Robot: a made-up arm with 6 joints. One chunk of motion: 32 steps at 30 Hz.
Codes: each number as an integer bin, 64 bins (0 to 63) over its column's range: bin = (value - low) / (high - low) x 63, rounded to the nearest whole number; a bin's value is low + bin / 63 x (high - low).
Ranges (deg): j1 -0.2..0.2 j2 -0.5..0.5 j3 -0.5..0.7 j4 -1..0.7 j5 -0.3..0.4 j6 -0.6..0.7
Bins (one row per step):
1: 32 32 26 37 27 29
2: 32 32 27 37 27 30
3: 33 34 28 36 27 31
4: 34 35 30 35 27 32
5: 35 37 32 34 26 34
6: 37 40 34 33 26 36
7: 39 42 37 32 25 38
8: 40 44 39 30 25 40
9: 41 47 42 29 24 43
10: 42 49 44 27 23 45
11: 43 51 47 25 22 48
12: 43 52 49 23 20 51
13: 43 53 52 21 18 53
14: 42 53 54 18 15 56
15: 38 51 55 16 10 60
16: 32 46 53 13 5 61
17: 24 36 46 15 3 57
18: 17 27 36 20 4 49
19: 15 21 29 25 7 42
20: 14 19 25 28 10 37
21: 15 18 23 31 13 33
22: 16 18 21 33 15 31
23: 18 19 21 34 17 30
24: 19 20 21 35 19 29
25: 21 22 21 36 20 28
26: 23 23 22 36 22 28
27: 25 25 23 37 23 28
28: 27 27 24 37 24 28
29: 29 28 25 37 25 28
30: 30 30 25 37 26 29
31: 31 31 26 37 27 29
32: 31 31 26 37 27 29
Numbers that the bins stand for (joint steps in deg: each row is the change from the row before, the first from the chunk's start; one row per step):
1: 0.003 0.008 -0.005 -0.002 0.000 -0.002
2: 0.003 0.008 0.014 -0.002 0.000 0.019
3: 0.010 0.040 0.033 -0.029 0.000 0.040
4: 0.016 0.056 0.071 -0.056 0.000 0.060
5: 0.022 0.087 0.110 -0.083 -0.011 0.102
6: 0.035 0.135 0.148 -0.110 -0.011 0.143
7: 0.048 0.167 0.205 -0.137 -0.022 0.184
8: 0.054 0.198 0.243 -0.190 -0.022 0.225
9: 0.060 0.246 0.300 -0.217 -0.033 0.287
10: 0.067 0.278 0.338 -0.271 -0.044 0.329
11: 0.073 0.310 0.395 -0.325 -0.056 0.390
12: 0.073 0.325 0.433 -0.379 -0.078 0.452
13: 0.073 0.341 0.490 -0.433 -0.100 0.494
14: 0.067 0.341 0.529 -0.514 -0.133 0.556
15: 0.041 0.310 0.548 -0.568 -0.189 0.638
16: 0.003 0.230 0.510 -0.649 -0.244 0.659
17: -0.048 0.071 0.376 -0.595 -0.267 0.576
18: -0.092 -0.071 0.186 -0.460 -0.256 0.411
19: -0.105 -0.167 0.052 -0.325 -0.222 0.267
20: -0.111 -0.198 -0.024 -0.244 -0.189 0.163
21: -0.105 -0.214 -0.062 -0.163 -0.156 0.081
22: -0.098 -0.214 -0.100 -0.110 -0.133 0.040
23: -0.086 -0.198 -0.100 -0.083 -0.111 0.019
24: -0.079 -0.183 -0.100 -0.056 -0.089 -0.002
25: -0.067 -0.151 -0.100 -0.029 -0.078 -0.022
26: -0.054 -0.135 -0.081 -0.029 -0.056 -0.022
27: -0.041 -0.103 -0.062 -0.002 -0.044 -0.022
28: -0.029 -0.071 -0.043 -0.002 -0.033 -0.022
29: -0.016 -0.056 -0.024 -0.002 -0.022 -0.022
30: -0.010 -0.024 -0.024 -0.002 -0.011 -0.002
31: -0.003 -0.008 -0.005 -0.002 0.000 -0.002
32: -0.003 -0.008 -0.005 -0.002 0.000 -0.002

